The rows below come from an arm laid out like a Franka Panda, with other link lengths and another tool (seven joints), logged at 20 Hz.
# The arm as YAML. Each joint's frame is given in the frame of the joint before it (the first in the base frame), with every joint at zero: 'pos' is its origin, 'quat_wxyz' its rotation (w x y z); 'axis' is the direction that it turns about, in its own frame. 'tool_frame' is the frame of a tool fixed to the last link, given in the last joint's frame.
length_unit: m
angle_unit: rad
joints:
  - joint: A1
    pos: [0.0, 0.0, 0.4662]
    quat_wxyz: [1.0, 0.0, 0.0, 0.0]
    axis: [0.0, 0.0, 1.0]
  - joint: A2
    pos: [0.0, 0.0, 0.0]
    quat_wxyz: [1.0, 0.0, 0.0, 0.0]
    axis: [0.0, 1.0, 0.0]
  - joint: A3
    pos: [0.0, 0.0, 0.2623]
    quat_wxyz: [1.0, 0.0, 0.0, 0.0]
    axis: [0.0, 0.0, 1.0]
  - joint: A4
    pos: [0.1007, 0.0, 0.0]
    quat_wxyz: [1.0, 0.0, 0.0, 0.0]
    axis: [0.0, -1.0, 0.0]
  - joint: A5
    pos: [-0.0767, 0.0, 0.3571]
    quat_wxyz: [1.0, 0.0, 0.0, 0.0]
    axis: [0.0, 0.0, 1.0]
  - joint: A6
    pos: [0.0, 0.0, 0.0]
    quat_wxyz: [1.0, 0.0, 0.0, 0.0]
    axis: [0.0, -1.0, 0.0]
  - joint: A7
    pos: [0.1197, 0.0, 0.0]
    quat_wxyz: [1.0, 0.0, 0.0, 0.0]
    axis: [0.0, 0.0, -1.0]
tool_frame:
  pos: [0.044, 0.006, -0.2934]
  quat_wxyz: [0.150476, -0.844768, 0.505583, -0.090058]
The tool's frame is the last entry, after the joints.
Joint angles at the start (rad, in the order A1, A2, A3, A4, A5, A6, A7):
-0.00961, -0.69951, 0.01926, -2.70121, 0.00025, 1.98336, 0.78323
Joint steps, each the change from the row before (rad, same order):
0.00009, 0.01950, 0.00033, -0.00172, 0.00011, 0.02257, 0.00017
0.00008, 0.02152, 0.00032, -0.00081, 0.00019, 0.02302, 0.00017
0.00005, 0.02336, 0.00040, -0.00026, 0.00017, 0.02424, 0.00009
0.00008, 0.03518, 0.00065, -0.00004, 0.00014, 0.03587, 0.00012
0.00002, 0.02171, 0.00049, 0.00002, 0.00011, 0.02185, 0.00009
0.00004, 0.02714, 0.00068, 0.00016, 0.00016, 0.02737, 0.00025
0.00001, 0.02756, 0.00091, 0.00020, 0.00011, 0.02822, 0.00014
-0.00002, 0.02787, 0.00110, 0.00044, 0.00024, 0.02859, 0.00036
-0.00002, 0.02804, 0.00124, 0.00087, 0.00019, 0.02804, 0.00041
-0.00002, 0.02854, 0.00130, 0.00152, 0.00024, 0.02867, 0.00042
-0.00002, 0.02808, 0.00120, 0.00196, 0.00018, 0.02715, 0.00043
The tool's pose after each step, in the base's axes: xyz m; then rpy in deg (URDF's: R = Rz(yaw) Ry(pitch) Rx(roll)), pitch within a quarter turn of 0, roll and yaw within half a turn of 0. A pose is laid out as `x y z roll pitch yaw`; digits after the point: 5 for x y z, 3 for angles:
0.41833 -0.02576 0.35076 -160.540 -0.939 -106.367
0.42229 -0.02552 0.34476 -160.507 -0.912 -106.348
0.42645 -0.02525 0.33835 -160.478 -0.886 -106.321
0.43238 -0.02484 0.32862 -160.447 -0.858 -106.274
0.43580 -0.02456 0.32250 -160.442 -0.845 -106.245
0.43996 -0.02417 0.31481 -160.425 -0.824 -106.212
0.44412 -0.02371 0.30699 -160.380 -0.803 -106.162
0.44822 -0.02318 0.29909 -160.320 -0.772 -106.120
0.45211 -0.02258 0.29114 -160.275 -0.749 -106.072
0.45616 -0.02193 0.28325 -160.189 -0.708 -106.022
0.45985 -0.02129 0.27545 -160.137 -0.674 -105.976

